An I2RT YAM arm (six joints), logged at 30 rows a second.
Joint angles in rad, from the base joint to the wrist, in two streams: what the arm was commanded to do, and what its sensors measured. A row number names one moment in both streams.
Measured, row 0:
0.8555 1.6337 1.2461 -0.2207 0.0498 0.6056
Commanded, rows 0 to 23:
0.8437 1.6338 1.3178 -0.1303 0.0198 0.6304
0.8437 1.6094 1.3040 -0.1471 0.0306 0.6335
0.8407 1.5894 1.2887 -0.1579 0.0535 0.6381
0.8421 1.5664 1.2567 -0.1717 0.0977 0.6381
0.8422 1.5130 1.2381 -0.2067 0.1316 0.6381
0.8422 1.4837 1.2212 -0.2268 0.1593 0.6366
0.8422 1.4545 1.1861 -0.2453 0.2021 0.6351
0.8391 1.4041 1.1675 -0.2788 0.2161 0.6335
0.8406 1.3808 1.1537 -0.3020 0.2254 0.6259
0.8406 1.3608 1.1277 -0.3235 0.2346 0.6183
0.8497 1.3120 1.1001 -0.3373 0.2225 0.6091
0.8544 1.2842 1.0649 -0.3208 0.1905 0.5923
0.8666 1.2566 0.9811 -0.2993 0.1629 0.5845
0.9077 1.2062 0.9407 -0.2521 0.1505 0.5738
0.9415 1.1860 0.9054 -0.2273 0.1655 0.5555
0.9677 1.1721 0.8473 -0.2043 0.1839 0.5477
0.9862 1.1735 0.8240 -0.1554 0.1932 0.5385
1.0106 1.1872 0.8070 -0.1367 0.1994 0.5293
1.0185 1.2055 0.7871 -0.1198 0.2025 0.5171
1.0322 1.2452 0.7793 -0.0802 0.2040 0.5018
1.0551 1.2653 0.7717 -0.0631 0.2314 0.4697
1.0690 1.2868 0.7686 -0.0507 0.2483 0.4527
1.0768 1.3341 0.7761 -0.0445 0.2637 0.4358
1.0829 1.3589 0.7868 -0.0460 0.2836 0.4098
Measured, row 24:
1.0531 1.2758 0.7776 -0.1432 0.1982 0.5110
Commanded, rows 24 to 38:
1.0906 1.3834 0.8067 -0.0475 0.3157 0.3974
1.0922 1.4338 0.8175 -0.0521 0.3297 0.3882
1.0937 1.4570 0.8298 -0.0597 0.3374 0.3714
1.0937 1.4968 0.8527 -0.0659 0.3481 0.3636
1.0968 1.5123 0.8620 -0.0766 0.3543 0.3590
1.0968 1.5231 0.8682 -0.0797 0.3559 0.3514
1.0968 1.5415 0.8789 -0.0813 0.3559 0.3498
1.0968 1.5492 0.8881 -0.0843 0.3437 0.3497
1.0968 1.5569 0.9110 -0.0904 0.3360 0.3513
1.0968 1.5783 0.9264 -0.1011 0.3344 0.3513
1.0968 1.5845 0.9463 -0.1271 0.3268 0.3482
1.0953 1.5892 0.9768 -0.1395 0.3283 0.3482
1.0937 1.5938 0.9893 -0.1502 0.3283 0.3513
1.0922 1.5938 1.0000 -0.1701 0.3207 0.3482
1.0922 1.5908 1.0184 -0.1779 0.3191 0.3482
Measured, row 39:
1.0988 1.5841 0.9371 -0.0998 0.3061 0.3553
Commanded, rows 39 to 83:
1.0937 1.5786 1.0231 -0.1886 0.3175 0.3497
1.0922 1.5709 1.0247 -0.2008 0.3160 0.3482
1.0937 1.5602 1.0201 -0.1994 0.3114 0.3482
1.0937 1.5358 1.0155 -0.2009 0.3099 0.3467
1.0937 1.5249 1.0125 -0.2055 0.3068 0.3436
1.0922 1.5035 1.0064 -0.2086 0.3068 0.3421
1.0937 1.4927 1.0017 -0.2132 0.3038 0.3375
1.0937 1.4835 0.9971 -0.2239 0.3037 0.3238
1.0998 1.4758 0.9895 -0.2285 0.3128 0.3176
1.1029 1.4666 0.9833 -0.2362 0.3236 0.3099
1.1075 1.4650 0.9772 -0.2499 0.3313 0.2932
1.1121 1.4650 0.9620 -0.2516 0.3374 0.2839
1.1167 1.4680 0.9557 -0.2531 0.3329 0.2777
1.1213 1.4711 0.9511 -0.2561 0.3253 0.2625
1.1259 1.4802 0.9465 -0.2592 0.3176 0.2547
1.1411 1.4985 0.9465 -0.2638 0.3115 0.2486
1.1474 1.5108 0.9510 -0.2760 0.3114 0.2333
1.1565 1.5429 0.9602 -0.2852 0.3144 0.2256
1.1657 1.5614 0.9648 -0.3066 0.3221 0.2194
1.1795 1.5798 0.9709 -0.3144 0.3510 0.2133
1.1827 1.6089 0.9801 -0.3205 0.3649 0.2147
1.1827 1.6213 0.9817 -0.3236 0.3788 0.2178
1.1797 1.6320 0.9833 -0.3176 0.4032 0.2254
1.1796 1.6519 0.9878 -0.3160 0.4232 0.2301
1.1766 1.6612 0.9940 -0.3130 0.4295 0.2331
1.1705 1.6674 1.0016 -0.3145 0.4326 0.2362
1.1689 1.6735 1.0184 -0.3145 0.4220 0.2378
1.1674 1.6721 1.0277 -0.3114 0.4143 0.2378
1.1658 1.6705 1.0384 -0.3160 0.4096 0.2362
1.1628 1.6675 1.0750 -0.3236 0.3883 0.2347
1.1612 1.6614 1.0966 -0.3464 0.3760 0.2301
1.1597 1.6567 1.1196 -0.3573 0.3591 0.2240
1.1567 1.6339 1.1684 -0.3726 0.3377 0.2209
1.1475 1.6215 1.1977 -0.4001 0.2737 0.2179
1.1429 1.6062 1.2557 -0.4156 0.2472 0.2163
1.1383 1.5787 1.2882 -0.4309 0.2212 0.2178
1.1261 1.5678 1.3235 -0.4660 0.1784 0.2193
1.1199 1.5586 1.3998 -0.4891 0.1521 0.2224
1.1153 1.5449 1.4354 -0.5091 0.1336 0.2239
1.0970 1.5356 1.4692 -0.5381 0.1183 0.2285
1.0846 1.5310 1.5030 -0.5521 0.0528 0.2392
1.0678 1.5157 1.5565 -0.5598 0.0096 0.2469
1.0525 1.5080 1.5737 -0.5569 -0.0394 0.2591
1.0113 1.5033 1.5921 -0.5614 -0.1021 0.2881
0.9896 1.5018 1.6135 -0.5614 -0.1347 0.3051
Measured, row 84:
1.0622 1.5719 1.4731 -0.6395 0.1143 0.2451
